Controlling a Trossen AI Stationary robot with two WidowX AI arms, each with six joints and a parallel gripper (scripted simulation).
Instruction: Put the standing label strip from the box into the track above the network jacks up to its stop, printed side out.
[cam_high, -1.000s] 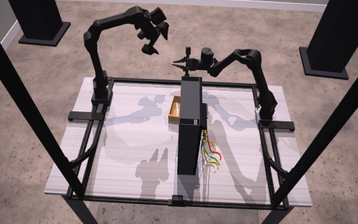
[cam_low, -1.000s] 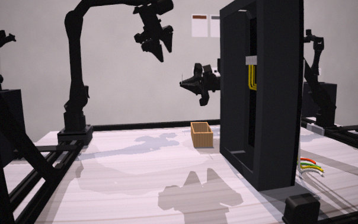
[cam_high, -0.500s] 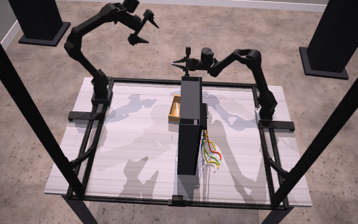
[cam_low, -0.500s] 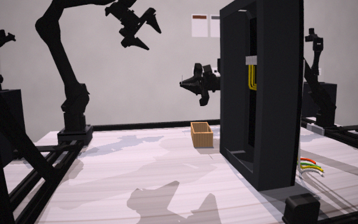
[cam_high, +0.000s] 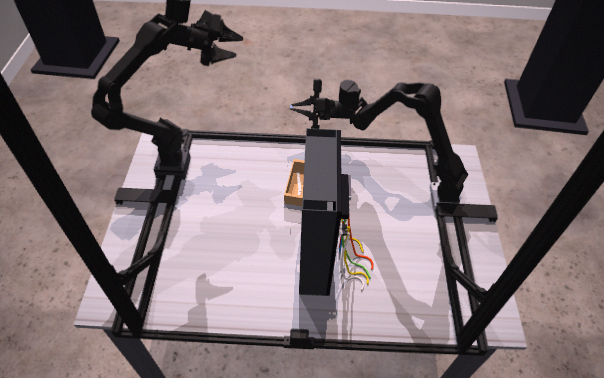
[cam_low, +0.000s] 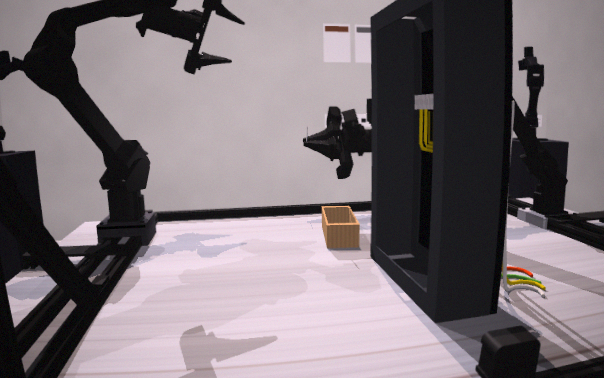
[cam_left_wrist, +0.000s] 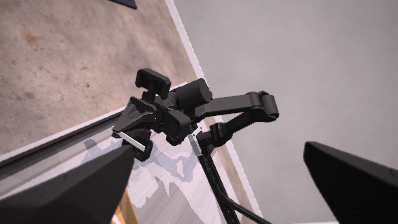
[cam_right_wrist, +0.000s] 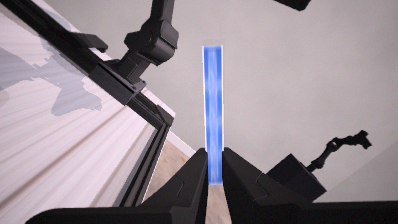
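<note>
Right now my right hand is 3 cm to the right of the pale blue label strip, 2 cm below it and 2 cm past it. The rest, counted from my right hand: black frame rail (45 cm behind, 22 cm above, 10 cm to the right); box (19 cm behind, 16 cm below, 2 cm to the right).
</note>
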